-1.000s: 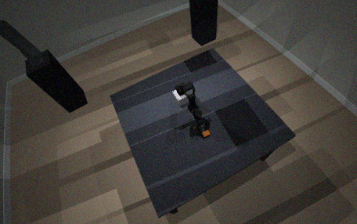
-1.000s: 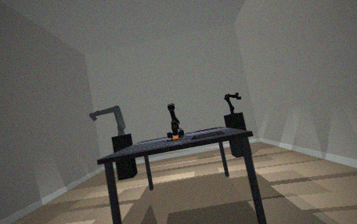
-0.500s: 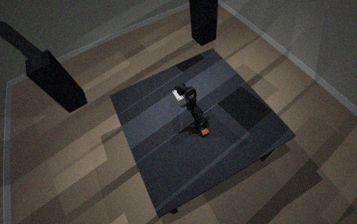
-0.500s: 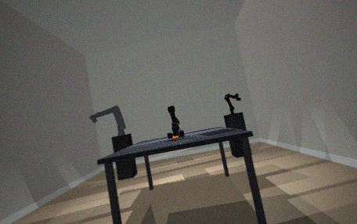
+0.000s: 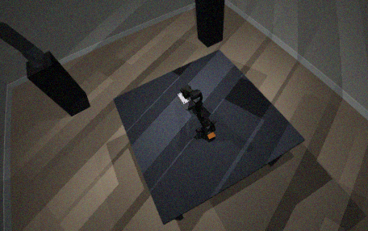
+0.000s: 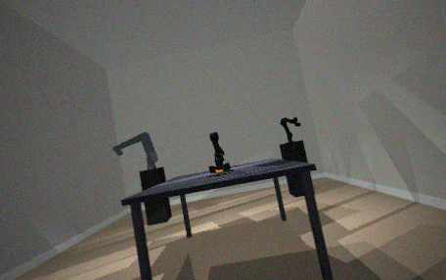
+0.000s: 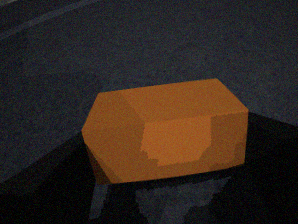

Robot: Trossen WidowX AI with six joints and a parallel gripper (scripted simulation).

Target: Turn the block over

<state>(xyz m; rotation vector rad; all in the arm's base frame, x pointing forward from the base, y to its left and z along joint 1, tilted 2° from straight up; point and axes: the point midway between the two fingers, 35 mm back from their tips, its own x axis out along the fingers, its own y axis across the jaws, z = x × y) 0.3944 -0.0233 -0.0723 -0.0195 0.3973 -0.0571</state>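
My gripper tip is 1 cm above the orange block.
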